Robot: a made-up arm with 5 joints. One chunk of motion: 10 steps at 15 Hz.
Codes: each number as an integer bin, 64 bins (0 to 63) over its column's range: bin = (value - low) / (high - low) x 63, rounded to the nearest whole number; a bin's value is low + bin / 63 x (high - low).
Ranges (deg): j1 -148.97..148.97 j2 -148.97..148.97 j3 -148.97..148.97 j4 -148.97..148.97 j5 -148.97..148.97
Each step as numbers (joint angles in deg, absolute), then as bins.
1 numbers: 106.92 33.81 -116.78 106.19 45.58
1 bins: 54 39 7 54 41
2 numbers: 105.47 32.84 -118.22 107.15 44.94
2 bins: 54 38 7 54 41
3 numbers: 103.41 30.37 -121.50 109.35 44.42
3 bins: 53 38 6 55 41
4 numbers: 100.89 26.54 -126.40 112.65 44.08
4 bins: 53 37 5 55 41
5 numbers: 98.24 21.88 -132.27 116.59 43.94
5 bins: 52 36 4 56 41
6 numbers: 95.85 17.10 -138.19 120.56 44.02
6 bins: 52 35 2 57 41
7 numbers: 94.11 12.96 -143.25 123.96 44.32
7 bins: 51 34 1 58 41
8 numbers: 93.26 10.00 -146.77 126.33 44.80
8 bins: 51 34 0 58 41
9 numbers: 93.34 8.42 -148.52 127.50 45.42
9 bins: 51 33 0 58 41
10 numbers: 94.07 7.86 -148.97 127.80 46.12
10 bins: 51 33 0 59 41
